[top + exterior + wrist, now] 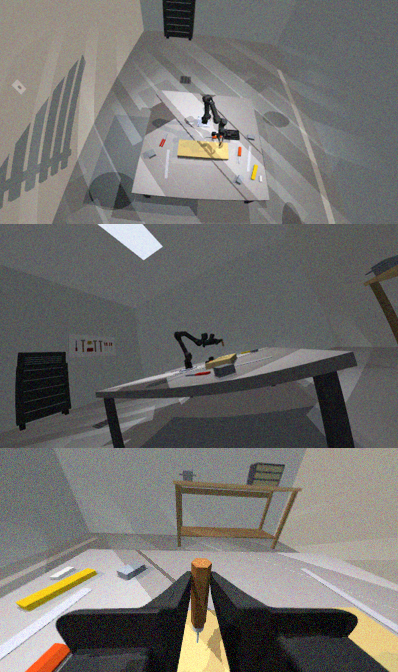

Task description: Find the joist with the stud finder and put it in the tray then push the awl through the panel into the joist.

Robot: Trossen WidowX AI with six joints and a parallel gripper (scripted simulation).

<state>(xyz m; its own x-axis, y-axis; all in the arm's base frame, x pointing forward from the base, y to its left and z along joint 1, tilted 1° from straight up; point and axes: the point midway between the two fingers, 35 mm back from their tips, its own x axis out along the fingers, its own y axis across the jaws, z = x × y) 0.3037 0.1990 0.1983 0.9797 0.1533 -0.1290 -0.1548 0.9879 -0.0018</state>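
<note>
Now: gripper tip 60 mm above the awl. The rest, counted from my gripper tip: black tray (240 mm behind, 130 mm to the left, 190 mm below); then yellow bar (130 mm ahead, 420 mm to the left, 200 mm below); then black stud finder (250 mm behind, 140 mm to the left, 160 mm below).
</note>
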